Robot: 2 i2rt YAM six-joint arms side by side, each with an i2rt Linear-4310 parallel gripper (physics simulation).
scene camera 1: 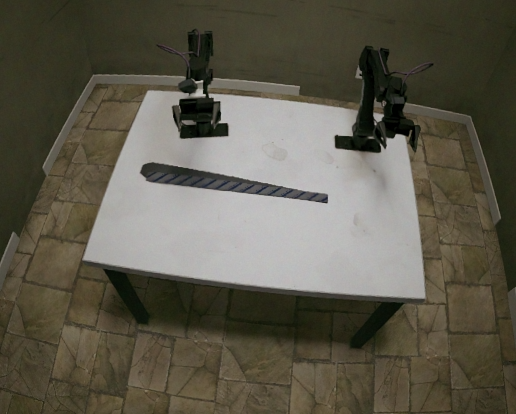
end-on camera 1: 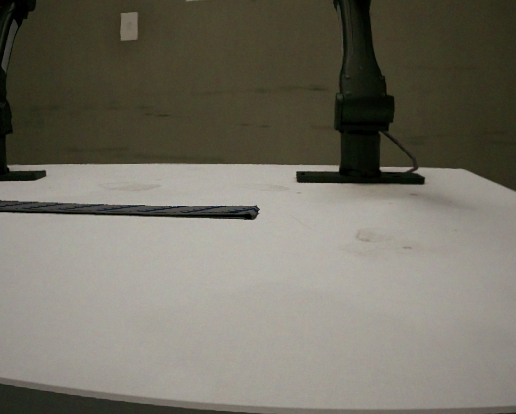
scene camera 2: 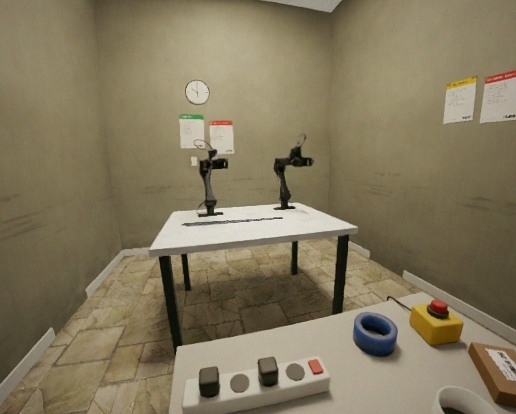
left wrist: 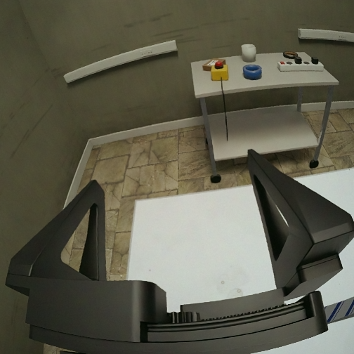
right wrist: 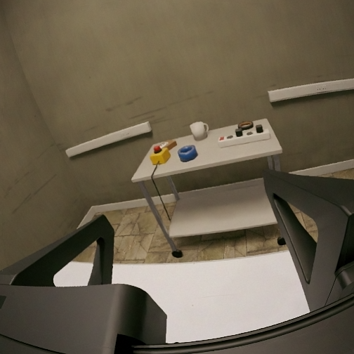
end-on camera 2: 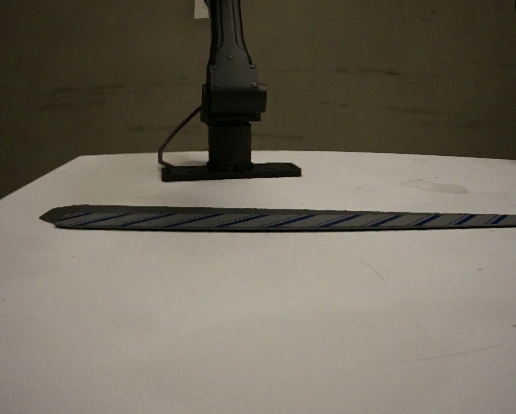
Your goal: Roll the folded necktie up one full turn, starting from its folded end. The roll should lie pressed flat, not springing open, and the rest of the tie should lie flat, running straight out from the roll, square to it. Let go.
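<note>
The necktie (scene camera 1: 235, 186) (scene camera 2: 232, 221) (end-on camera 1: 130, 208) (end-on camera 2: 250, 220), grey with blue stripes, lies long and flat across the table. Its wide pointed end, with a dark grey layer showing, is at the left in scene camera 1; its narrow folded end is at the right. A bit of the tie (left wrist: 341, 310) shows at the left wrist view's right edge. My left gripper (scene camera 1: 398, 145) (left wrist: 169, 171) is open and empty, raised above the table's back right, apart from the tie. My right gripper (scene camera 1: 196, 120) (right wrist: 181, 203) is open and empty, raised above the back left, behind the tie.
The white table (scene camera 1: 250, 250) (scene camera 2: 320, 227) carries both arm bases at its back edge. A separate cart (left wrist: 265, 85) (right wrist: 215, 161) stands apart from it, bearing a blue ring (scene camera 2: 375, 334), a yellow button box (scene camera 2: 436, 322) and a power strip (scene camera 2: 255, 387).
</note>
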